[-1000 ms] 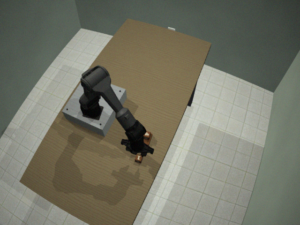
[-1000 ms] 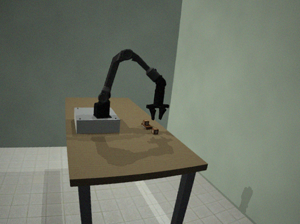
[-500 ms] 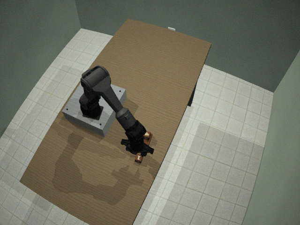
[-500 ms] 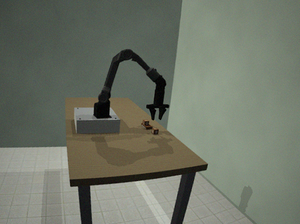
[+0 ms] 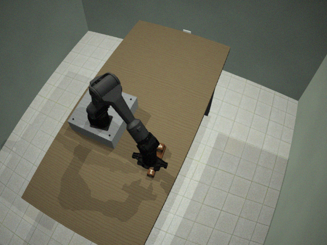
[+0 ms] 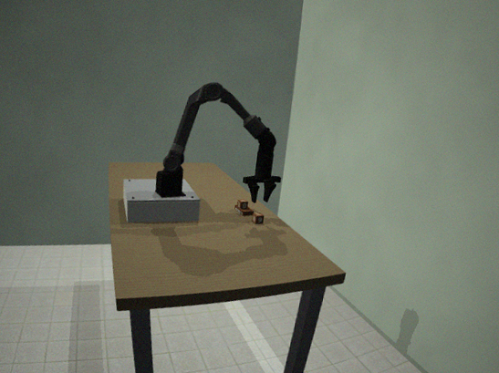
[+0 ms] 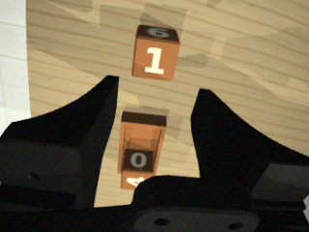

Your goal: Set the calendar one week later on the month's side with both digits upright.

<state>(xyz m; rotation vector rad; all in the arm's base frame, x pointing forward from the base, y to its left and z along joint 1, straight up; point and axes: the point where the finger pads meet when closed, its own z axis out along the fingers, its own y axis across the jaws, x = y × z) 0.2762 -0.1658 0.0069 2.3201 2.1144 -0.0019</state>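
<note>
Now: the brown tray 110 mm to the left of my hand, 80 mm below it and 10 mm ahead of it. The rest, counted from my hand: cube 130 mm to the left, 60 mm below, 10 mm ahead.
</note>
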